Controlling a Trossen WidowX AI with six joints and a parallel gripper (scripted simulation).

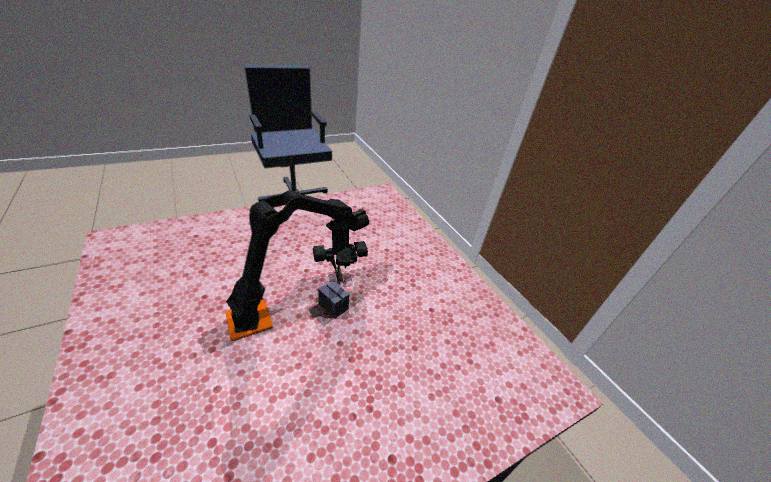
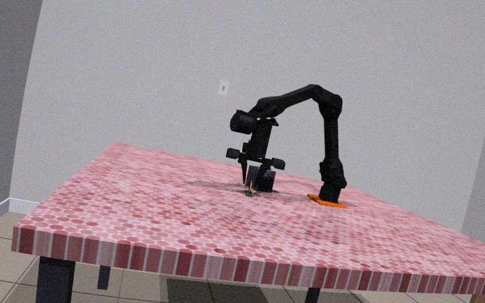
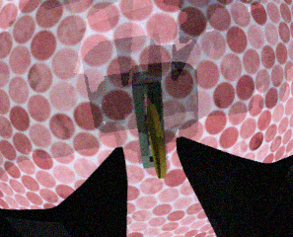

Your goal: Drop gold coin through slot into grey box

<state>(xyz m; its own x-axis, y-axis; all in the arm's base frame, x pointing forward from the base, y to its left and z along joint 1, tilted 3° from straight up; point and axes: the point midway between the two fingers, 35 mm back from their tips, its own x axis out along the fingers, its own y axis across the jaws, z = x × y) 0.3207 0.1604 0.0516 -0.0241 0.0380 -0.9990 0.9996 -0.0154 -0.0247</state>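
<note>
Now: gripper tip 10 mm above the coin.
</note>
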